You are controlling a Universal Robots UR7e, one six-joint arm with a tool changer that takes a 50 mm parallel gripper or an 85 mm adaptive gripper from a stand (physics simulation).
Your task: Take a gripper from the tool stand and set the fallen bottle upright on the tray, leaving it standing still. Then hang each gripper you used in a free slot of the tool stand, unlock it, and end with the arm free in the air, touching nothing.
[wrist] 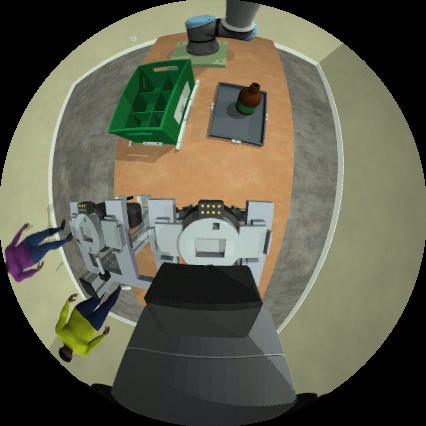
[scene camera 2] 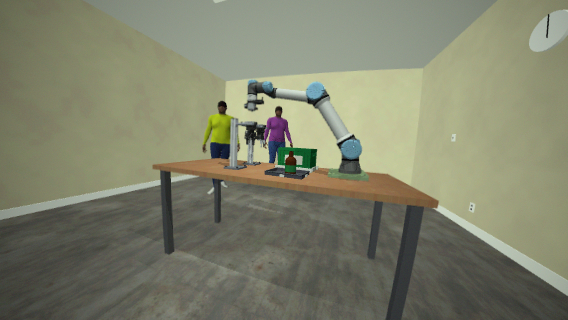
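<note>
Wrist camera: I see a gripper (wrist: 95,233), a tool stand (wrist: 120,265) and a gripper (wrist: 210,233).
</note>
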